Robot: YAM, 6 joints.
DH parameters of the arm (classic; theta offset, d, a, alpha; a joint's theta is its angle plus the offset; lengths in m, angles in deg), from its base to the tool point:
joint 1: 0 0.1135 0.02 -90
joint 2: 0 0 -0.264 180
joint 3: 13.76 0 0.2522 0
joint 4: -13.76 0 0.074 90
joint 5: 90 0 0 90
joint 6: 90 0.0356 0 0
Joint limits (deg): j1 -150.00..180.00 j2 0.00..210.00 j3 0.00..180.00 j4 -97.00..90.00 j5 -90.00..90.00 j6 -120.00..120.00
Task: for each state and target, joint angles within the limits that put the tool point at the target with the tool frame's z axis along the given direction. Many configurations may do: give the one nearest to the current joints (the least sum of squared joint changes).
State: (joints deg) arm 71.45 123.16 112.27 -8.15 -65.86 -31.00
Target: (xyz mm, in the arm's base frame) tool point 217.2 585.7 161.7 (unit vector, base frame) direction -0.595 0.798 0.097
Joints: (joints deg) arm 66.84 171.92 156.68 26.22 -59.41 -31.00
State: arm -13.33 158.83 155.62 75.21 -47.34 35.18
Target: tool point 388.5 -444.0 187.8 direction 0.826 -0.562 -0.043
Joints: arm -49.74 146.03 116.54 26.93 -15.49 35.18
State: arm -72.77 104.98 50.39 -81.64 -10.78 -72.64
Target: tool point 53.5 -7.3 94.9 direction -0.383 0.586 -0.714
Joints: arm -22.76 75.90 12.63 -65.82 -23.09 -72.64
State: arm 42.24 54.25 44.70 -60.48 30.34 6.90
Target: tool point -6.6 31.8 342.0 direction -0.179 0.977 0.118
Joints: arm 85.59 5.58 40.56 -27.98 -14.69 6.90
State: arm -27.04 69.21 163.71 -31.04 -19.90 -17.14
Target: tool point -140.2 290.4 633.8 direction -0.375 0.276 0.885
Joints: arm -65.67 57.31 171.33 0.63 13.18 -17.14
